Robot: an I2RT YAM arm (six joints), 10 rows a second.
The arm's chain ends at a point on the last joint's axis. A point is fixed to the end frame.
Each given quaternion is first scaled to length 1.
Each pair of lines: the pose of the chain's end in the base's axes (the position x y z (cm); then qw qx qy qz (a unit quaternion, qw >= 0)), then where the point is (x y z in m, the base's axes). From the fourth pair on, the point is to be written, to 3 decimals.
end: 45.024 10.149 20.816 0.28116 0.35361 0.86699 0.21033
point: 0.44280 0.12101 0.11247
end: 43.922 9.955 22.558 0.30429 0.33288 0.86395 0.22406
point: 0.43694 0.11863 0.12954
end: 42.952 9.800 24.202 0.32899 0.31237 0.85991 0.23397
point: 0.43259 0.11613 0.14581
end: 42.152 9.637 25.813 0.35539 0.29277 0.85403 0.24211
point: 0.430 0.113 0.162
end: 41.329 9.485 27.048 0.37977 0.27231 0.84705 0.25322
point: 0.428 0.112 0.175
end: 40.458 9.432 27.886 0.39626 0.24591 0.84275 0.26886
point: 0.423 0.112 0.184
